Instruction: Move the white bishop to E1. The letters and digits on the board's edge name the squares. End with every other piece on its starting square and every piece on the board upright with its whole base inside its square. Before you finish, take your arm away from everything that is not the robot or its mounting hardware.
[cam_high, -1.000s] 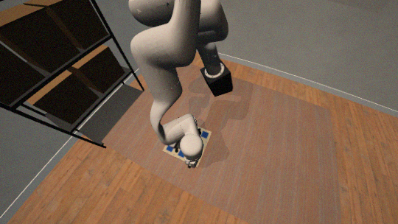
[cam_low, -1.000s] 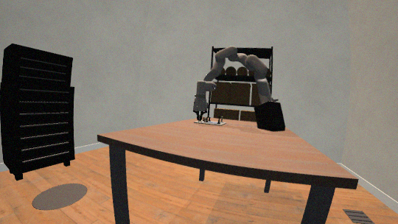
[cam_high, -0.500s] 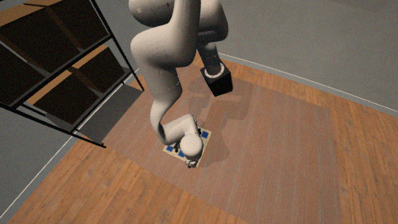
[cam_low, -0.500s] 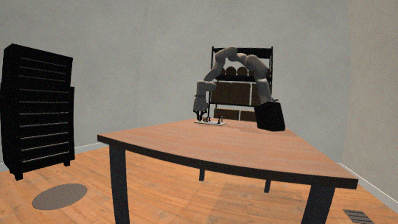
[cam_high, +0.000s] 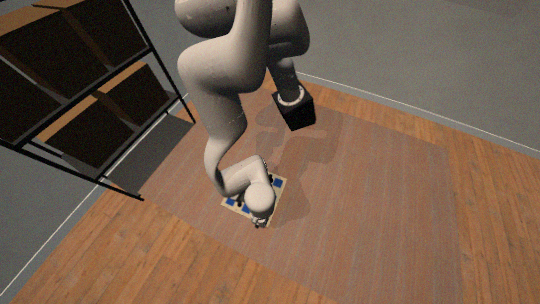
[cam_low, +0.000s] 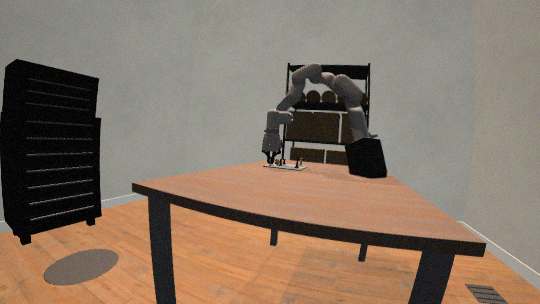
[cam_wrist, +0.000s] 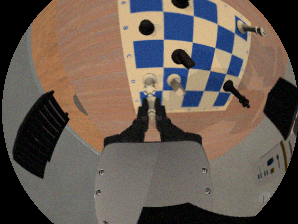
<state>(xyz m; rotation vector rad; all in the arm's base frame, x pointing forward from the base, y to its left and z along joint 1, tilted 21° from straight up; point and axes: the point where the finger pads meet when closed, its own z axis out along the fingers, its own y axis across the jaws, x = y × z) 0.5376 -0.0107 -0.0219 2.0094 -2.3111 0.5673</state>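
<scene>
My hand is 40 mm to the left of the pale chess piece, 20 mm above it and 10 mm past it. Round my hand: blue-and-cream chessboard 90 mm behind, 60 mm to the right, 40 mm below.
</scene>
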